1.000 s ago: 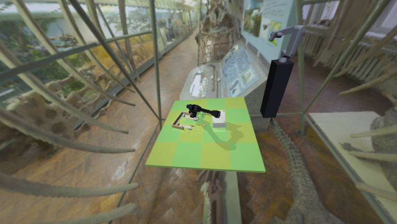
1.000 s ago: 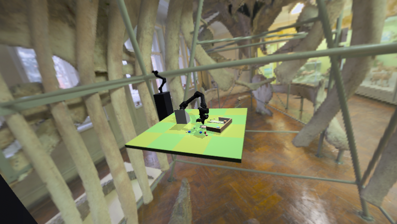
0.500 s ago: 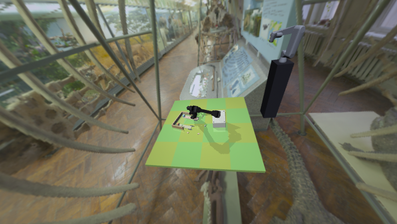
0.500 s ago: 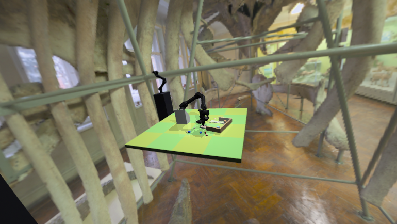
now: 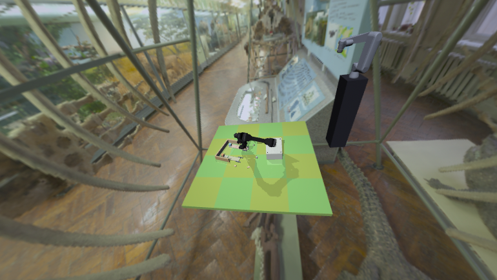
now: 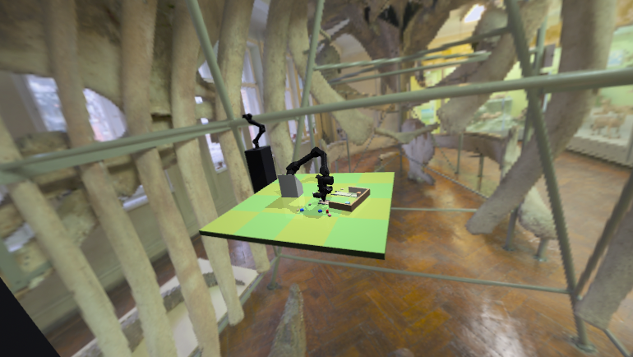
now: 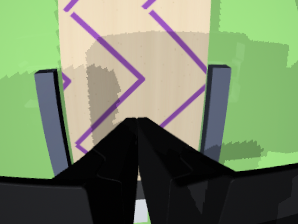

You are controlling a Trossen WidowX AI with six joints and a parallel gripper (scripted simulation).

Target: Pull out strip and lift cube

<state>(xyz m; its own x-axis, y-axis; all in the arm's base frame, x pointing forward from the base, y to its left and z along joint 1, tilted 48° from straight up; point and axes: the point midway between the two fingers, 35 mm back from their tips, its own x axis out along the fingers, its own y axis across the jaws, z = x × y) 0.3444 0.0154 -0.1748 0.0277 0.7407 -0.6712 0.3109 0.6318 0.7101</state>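
Now: the strip 100 mm ahead of my gripper tip and 30 mm to the right of it. From my gripper tip the other things lie so: pink cube 210 mm to the right, 100 mm ahead.
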